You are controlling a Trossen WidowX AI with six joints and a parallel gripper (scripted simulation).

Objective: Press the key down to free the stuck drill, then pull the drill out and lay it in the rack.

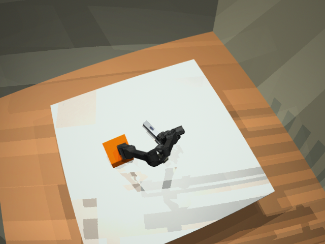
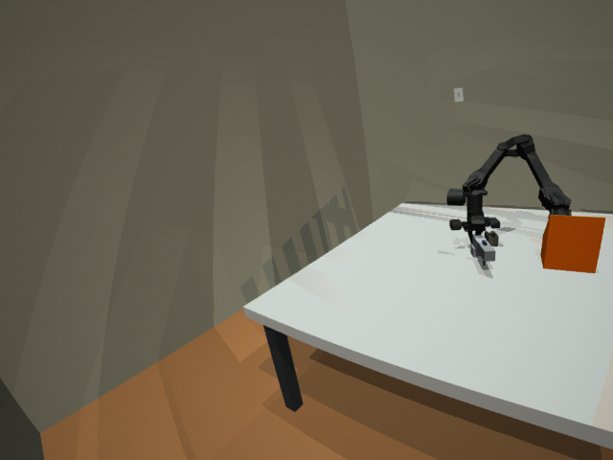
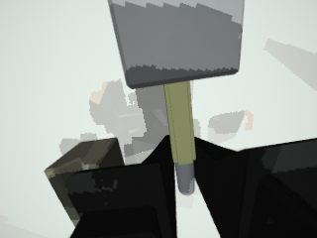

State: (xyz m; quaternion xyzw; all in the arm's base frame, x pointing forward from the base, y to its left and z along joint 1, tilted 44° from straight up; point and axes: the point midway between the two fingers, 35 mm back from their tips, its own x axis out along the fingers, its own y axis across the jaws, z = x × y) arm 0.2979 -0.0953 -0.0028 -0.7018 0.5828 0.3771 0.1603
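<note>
Now: gripper tip 40 mm below the drill, 30 mm to the right of it and 10 mm past it. The rest, counted from my gripper tip: blue key 150 mm to the left, 60 mm behind, 40 mm above; then rack 60 mm behind, 50 mm to the right, 10 mm above.
</note>
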